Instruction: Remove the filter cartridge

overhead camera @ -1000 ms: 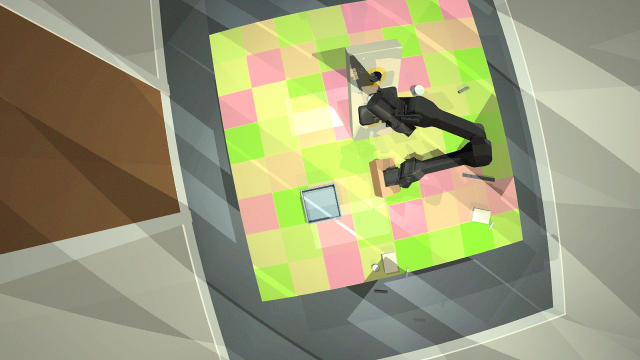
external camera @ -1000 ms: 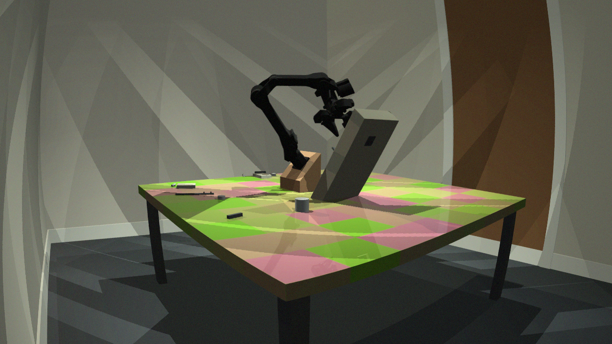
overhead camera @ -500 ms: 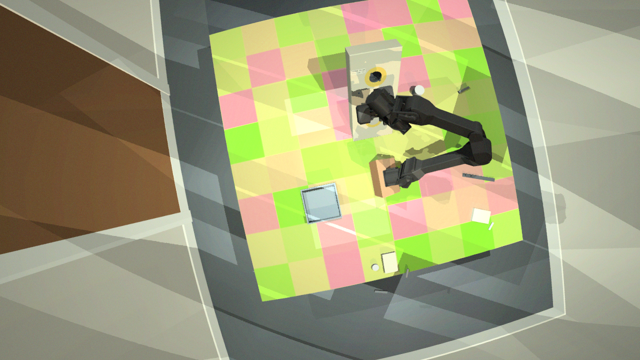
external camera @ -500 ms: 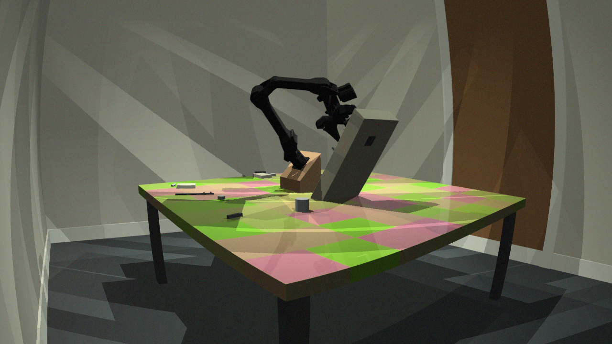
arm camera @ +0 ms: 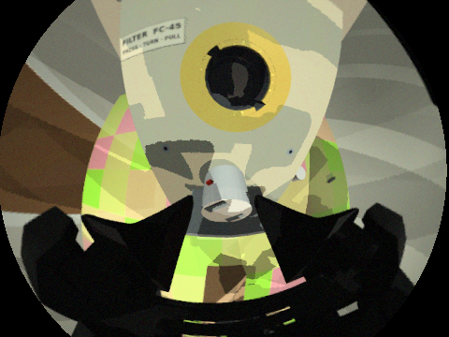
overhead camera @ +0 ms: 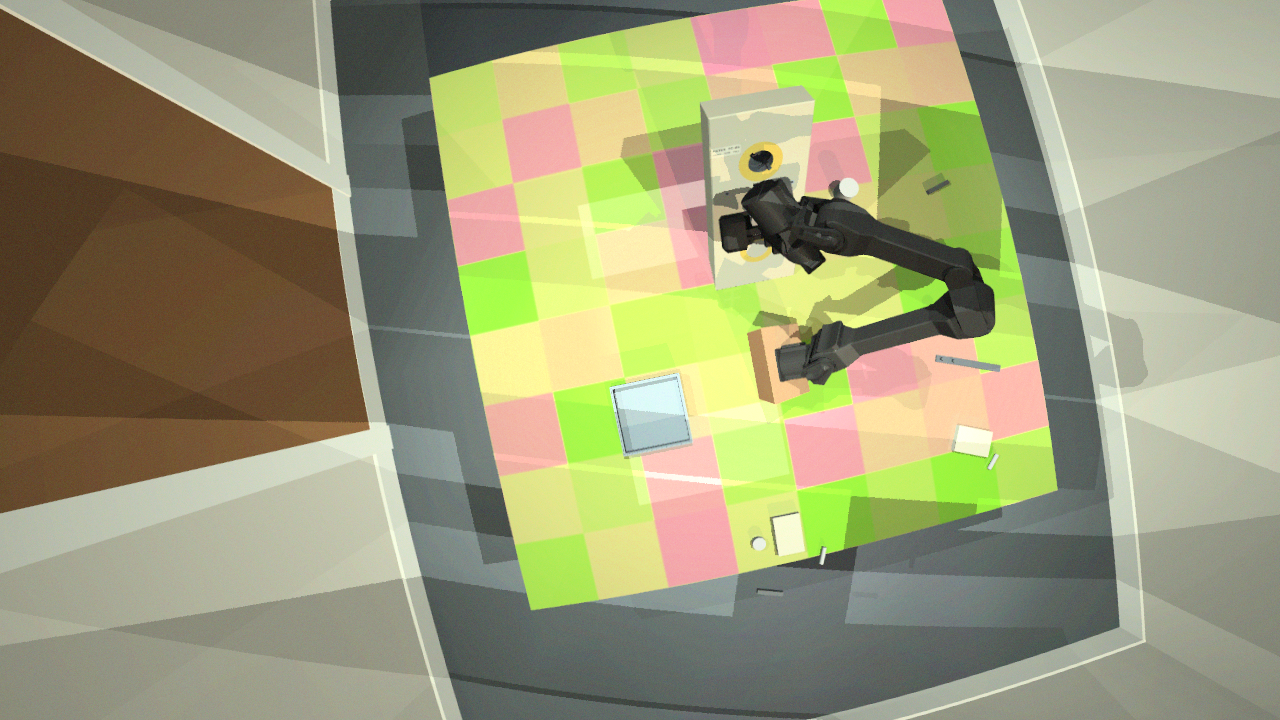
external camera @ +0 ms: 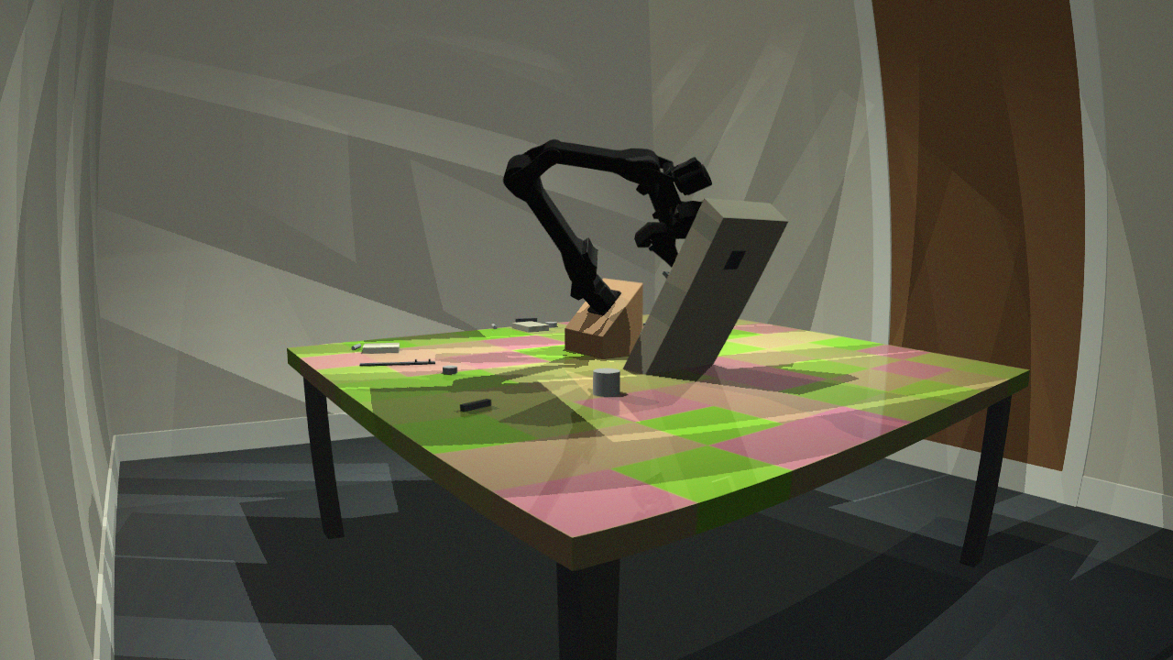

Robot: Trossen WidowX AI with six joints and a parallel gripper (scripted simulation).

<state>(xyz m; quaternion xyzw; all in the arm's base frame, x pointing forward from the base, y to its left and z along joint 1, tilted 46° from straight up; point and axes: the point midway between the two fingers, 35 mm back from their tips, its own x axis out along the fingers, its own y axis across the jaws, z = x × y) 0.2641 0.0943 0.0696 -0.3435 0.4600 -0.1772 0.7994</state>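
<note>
Right now my gripper tip is 5 cm short of the beige service panel and 2 cm above it. Round my gripper tip: grey square tray 35 cm behind, 27 cm to the left, 18 cm below; then round grey filter cartridge right at my gripper tip.
</note>
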